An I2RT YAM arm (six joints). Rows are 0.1 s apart.
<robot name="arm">
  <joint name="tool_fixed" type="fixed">
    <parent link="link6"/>
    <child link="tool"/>
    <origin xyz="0 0 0" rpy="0 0 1.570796"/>
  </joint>
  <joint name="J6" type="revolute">
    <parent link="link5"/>
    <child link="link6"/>
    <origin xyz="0.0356 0 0.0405" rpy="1.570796 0 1.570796"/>
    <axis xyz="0 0 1"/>
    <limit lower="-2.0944" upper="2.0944"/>
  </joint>
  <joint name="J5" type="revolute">
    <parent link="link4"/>
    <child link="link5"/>
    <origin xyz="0.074 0.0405 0.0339" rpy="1.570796 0 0"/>
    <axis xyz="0 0 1"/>
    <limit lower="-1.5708" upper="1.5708"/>
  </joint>
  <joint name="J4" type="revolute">
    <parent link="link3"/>
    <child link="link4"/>
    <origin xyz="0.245 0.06 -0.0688"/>
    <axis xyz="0 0 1"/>
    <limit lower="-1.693" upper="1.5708"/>
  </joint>
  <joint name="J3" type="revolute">
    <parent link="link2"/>
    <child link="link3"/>
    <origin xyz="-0.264 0 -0.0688" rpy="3.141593 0 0"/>
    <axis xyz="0 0 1"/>
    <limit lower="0" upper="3.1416"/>
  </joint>
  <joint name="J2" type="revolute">
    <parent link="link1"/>
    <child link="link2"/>
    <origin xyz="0.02 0.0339 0.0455" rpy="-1.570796 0 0"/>
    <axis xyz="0 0 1"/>
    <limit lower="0" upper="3.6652"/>
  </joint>
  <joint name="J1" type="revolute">
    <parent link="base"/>
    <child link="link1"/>
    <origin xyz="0 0 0.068"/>
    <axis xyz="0 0 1"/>
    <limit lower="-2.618" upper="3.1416"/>
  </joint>
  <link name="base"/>
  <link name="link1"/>
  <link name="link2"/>
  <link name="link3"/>
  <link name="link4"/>
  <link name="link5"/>
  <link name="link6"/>
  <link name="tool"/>
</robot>
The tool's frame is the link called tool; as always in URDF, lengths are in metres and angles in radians.
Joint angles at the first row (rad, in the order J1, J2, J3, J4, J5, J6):
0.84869, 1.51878, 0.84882, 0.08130, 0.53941, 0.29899
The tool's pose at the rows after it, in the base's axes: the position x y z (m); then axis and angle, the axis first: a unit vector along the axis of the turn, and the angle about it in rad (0 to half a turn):
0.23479 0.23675 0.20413 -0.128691 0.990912 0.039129 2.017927
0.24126 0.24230 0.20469 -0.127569 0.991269 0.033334 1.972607
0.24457 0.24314 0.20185 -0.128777 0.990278 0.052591 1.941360
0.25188 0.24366 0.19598 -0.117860 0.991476 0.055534 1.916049
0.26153 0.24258 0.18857 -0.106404 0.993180 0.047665 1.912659
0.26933 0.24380 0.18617 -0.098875 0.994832 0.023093 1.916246
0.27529 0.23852 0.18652 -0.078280 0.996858 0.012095 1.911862
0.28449 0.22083 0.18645 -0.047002 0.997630 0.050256 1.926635
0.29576 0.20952 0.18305 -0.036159 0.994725 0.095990 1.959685
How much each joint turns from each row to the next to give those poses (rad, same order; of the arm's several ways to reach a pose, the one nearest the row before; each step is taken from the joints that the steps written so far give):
-0.00022, 0.05990, -0.00559, 0.11232, 0.04478, -0.04553
-0.00144, 0.03223, 0.01533, 0.06434, 0.02353, -0.03252
-0.00748, 0.01651, -0.01577, 0.08216, -0.02215, -0.01615
-0.01446, 0.03571, -0.00246, 0.06956, 0.00121, -0.00619
-0.02185, 0.04038, 0.00948, 0.03322, 0.00155, -0.00069
-0.01095, 0.02947, 0.02955, -0.01596, 0.02714, -0.00746
-0.02066, 0.00368, 0.00557, -0.00200, 0.01532, 0.01035
-0.05970, -0.01927, -0.02478, 0.01520, -0.07890, 0.05256
-0.05336, 0.00929, -0.00151, 0.01000, -0.10765, 0.04098

